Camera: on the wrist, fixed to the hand. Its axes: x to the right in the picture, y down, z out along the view.
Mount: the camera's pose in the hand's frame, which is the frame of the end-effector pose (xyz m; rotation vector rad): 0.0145 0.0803 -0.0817 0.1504 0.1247 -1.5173
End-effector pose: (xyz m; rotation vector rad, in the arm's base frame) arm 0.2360 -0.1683 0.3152 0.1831 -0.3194 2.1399
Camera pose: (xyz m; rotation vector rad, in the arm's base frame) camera 0.1604 -0.1752 0.2282 0.2568 0.0879 0.6573
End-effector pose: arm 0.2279 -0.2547 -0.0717 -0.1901 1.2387 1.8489
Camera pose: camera 0.1342 -0.3219 -0.0657 -0.8772 0.8190 0.4224
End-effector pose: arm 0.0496 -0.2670 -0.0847 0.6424 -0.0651 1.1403
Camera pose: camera -0.0350 -0.1929 -0.1109 0.5355 0.5433 -0.2944
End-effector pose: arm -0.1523 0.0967 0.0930 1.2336 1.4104 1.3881
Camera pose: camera -0.2259 0.0866 0.1814 -0.0815 1.8453 0.2644
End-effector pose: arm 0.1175 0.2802 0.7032 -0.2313 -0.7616 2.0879
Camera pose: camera 0.0890 0.2927 0.5920 0.2587 -0.4177 0.6597
